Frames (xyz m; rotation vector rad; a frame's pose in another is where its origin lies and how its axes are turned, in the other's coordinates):
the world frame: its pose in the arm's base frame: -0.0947 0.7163 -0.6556 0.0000 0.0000 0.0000
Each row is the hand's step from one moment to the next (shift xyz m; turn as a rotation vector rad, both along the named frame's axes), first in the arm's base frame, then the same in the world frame.
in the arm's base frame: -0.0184 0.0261 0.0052 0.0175 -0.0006 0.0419
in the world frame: -0.0184 0.0261 0.0052 0.0175 -0.0006 0.0419
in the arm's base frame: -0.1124 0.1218 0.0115 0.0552 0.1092 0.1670
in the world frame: -0.1124 0.1218 0.0115 0.0552 0.1092 0.1670
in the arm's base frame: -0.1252 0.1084 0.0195 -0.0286 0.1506 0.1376
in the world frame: -0.1252 0.1084 0.0195 -0.0286 0.1506 0.1376
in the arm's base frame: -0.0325 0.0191 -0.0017 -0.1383 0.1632 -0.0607
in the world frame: -0.0325 0.0191 -0.0017 -0.1383 0.1632 -0.0607
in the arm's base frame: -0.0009 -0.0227 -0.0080 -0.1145 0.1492 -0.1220
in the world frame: -0.0009 -0.0227 -0.0080 -0.1145 0.1492 -0.1220
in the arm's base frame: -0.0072 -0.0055 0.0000 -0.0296 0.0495 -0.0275
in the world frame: -0.0072 -0.0055 0.0000 -0.0296 0.0495 -0.0275
